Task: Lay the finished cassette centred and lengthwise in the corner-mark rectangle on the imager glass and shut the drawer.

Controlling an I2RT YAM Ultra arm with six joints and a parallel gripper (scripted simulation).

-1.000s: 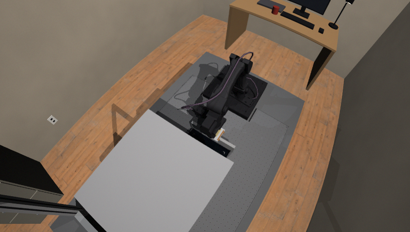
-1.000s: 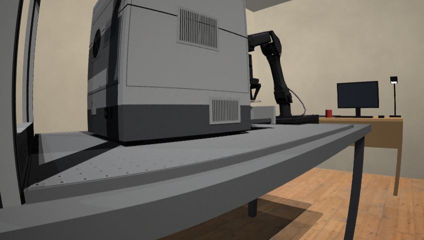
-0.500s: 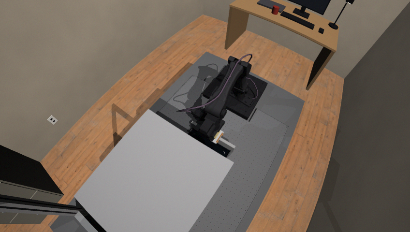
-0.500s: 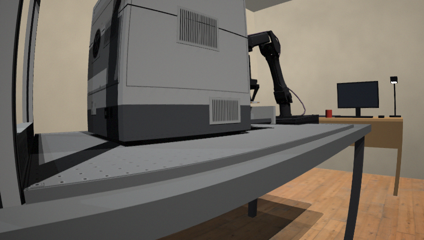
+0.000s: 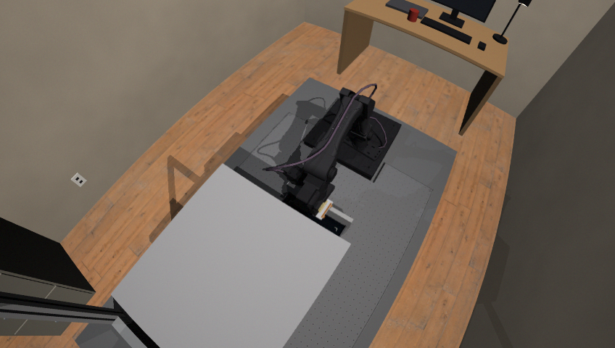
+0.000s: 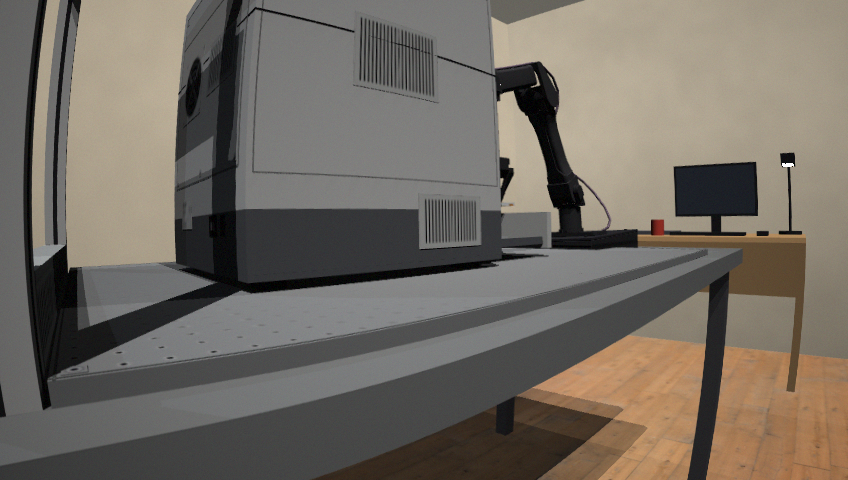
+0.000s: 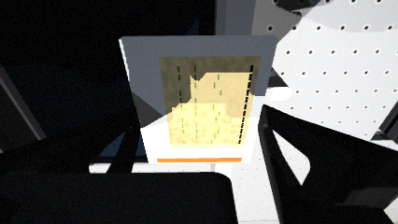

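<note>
Now: hand 9 cm short of the drawer, 6 cm above it and 1 cm to the right of it. Also, from my hand: finished cassette (right at my hand).
</note>
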